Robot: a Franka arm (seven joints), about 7 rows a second.
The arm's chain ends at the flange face. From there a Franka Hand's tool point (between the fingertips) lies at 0.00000 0.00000 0.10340 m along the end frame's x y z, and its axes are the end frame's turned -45 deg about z.
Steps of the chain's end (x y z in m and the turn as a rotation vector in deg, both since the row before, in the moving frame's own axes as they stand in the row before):
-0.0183, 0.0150, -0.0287, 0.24, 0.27, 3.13
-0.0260, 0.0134, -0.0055, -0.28, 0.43, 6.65
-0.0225, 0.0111, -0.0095, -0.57, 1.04, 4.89
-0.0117, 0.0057, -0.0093, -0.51, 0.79, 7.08
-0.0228, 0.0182, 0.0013, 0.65, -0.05, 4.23
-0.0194, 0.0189, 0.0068, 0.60, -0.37, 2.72
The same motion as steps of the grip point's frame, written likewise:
-0.0229, -0.0023, -0.0287, -0.02, 0.36, 3.13
-0.0277, -0.0080, -0.0055, -0.50, 0.11, 6.65
-0.0232, -0.0060, -0.0095, -1.14, 0.33, 4.89
-0.0120, -0.0026, -0.0093, -0.92, 0.20, 7.08
-0.0282, -0.0041, 0.0013, 0.49, 0.42, 4.23
-0.0268, -0.0016, 0.0068, 0.69, 0.16, 2.72

